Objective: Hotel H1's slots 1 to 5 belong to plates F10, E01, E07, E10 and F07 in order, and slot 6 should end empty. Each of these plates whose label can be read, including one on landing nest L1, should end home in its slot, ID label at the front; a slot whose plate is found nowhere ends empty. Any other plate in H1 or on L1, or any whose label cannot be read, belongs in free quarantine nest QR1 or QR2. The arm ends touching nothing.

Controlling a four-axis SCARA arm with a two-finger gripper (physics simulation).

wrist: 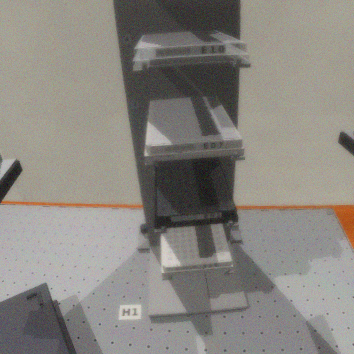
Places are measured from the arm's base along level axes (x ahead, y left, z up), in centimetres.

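Where they show: gripper, fingertip midpoint: [182, 129].
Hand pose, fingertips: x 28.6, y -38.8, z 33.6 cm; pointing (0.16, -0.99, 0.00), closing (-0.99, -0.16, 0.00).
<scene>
Each offset is from my fingertips to the top centre of the thing. "spot": to the spot under its first point. Level surfaces: height alone.
Hotel H1 [175, 12] is a dark upright with four plates showing. The top plate {dz +1.9, dx +1.0, dy -16.9 cm} [187, 50] is clear and pale, with its label reading E10 at the front. Below it a white plate {dz -5.9, dx +1.0, dy -16.9 cm} [172, 120] has a front label that reads E07. Under that is a black plate {dz -13.7, dx +1.0, dy -16.9 cm} [175, 187], its front label too blurred to read. The lowest plate {dz -21.6, dx +1.0, dy -16.9 cm} [180, 245] is white with wells, its label not legible. My gripper [182, 129] is open and empty, its fingers far apart at the left and right edges of the view. L1, QR1 and QR2 do not show.
A tag {dz -32.2, dx +9.9, dy -9.9 cm} [130, 312] reading H1 lies left of the hotel's flat grey base {spot: dz -31.5, dx +4.0, dy -11.5 cm} [170, 302]. A dark nest block {dz -26.9, dx +21.7, dy -0.3 cm} [25, 320] stands at the lower left. The perforated deck {dz -32.3 cm} [280, 325] has an orange edge [75, 205] at the back, with a pale wall [300, 75] behind.
</scene>
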